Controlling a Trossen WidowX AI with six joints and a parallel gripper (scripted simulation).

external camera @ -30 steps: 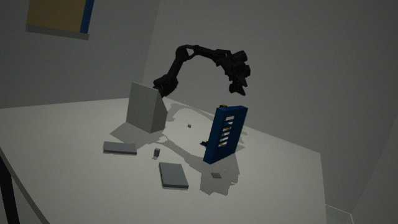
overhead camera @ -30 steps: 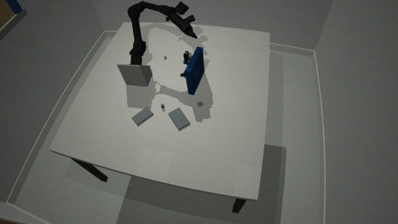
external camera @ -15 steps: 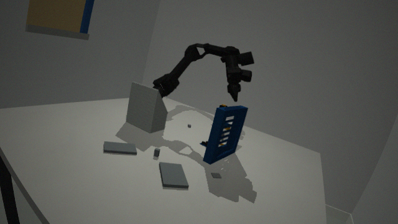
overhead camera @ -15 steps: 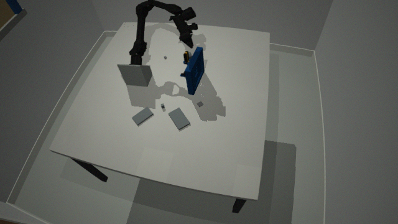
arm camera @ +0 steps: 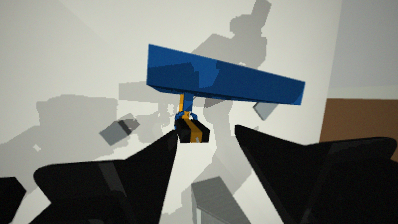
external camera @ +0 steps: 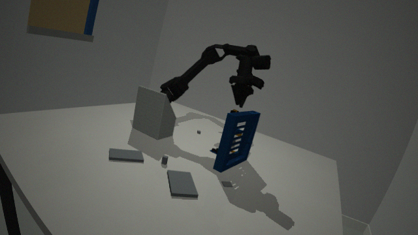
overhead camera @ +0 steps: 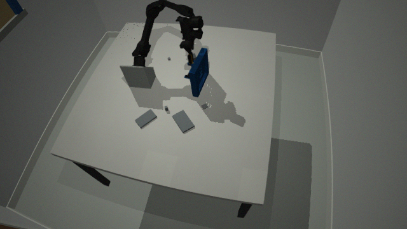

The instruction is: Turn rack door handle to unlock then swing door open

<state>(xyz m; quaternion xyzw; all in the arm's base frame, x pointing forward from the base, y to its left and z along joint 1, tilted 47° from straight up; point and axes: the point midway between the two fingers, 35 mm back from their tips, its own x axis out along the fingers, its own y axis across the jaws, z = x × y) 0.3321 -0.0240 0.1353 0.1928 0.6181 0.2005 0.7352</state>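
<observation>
The orange handle is 100 mm below my gripper tip, 20 mm behind it and 10 mm to the left of it. The rest, counted from my gripper tip: tile (220 mm to the right, 220 mm below, 110 mm ahead).
</observation>
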